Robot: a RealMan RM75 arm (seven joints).
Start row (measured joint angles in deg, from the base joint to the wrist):
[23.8 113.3 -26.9 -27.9 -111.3 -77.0 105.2]
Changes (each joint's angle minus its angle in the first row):
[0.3 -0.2 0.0 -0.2 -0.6 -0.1 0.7]
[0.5 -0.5 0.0 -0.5 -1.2 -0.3 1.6]
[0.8 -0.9 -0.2 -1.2 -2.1 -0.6 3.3]
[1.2 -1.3 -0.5 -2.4 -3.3 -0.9 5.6]
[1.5 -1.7 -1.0 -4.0 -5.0 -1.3 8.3]
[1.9 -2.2 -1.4 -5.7 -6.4 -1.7 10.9]
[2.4 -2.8 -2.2 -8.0 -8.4 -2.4 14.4]
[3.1 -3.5 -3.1 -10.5 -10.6 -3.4 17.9]
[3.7 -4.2 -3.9 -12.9 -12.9 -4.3 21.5]
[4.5 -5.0 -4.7 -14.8 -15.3 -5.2 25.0]
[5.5 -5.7 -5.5 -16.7 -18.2 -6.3 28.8]
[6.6 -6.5 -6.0 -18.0 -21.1 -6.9 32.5]
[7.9 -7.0 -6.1 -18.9 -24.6 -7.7 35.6]
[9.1 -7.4 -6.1 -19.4 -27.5 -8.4 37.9]
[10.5 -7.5 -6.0 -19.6 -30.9 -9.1 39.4]
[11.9 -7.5 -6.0 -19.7 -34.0 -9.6 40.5]
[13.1 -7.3 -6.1 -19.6 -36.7 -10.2 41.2]
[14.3 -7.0 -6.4 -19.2 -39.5 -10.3 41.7]
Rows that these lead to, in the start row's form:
[24.1 113.1 -26.9 -28.1 -111.9 -77.1 105.9]
[24.3 112.8 -26.9 -28.4 -112.5 -77.3 106.8]
[24.6 112.4 -27.1 -29.1 -113.4 -77.6 108.5]
[25.0 112.0 -27.4 -30.3 -114.6 -77.9 110.8]
[25.3 111.6 -27.9 -31.9 -116.3 -78.3 113.5]
[25.7 111.1 -28.3 -33.6 -117.7 -78.7 116.1]
[26.2 110.5 -29.1 -35.9 -119.7 -79.4 119.6]
[26.9 109.8 -30.0 -38.4 -121.9 -80.4 123.1]
[27.5 109.1 -30.8 -40.8 -124.2 -81.3 126.7]
[28.3 108.3 -31.6 -42.7 -126.6 -82.2 130.2]
[29.3 107.6 -32.4 -44.6 -129.5 -83.3 134.0]
[30.4 106.8 -32.9 -45.9 -132.4 -83.9 137.7]
[31.7 106.3 -33.0 -46.8 -135.9 -84.7 140.8]
[32.9 105.9 -33.0 -47.3 -138.8 -85.4 143.1]
[34.3 105.8 -32.9 -47.5 -142.2 -86.1 144.6]
[35.7 105.8 -32.9 -47.6 -145.3 -86.6 145.7]
[36.9 106.0 -33.0 -47.5 -148.0 -87.2 146.4]
[38.1 106.3 -33.3 -47.1 -150.8 -87.3 146.9]

